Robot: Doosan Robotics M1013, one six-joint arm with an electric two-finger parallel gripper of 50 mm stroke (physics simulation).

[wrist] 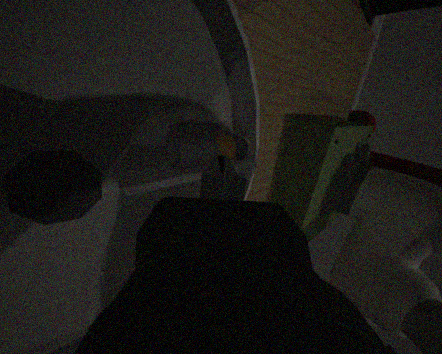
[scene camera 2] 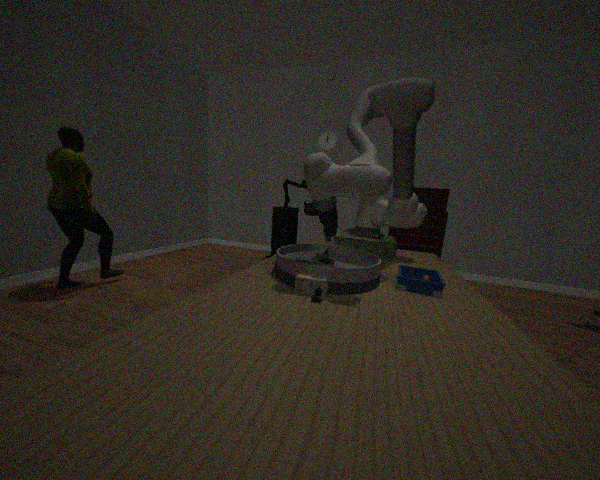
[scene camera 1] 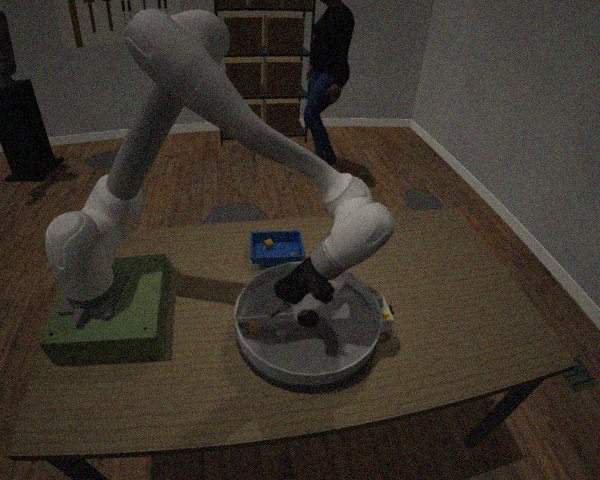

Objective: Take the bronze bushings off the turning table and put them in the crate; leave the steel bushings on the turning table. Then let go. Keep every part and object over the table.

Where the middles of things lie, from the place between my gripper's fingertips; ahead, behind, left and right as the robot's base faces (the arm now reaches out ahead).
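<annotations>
Blue crate (scene camera 1: pixel 285 243): 100 mm below my hand, 380 mm to the left of it.
</annotations>
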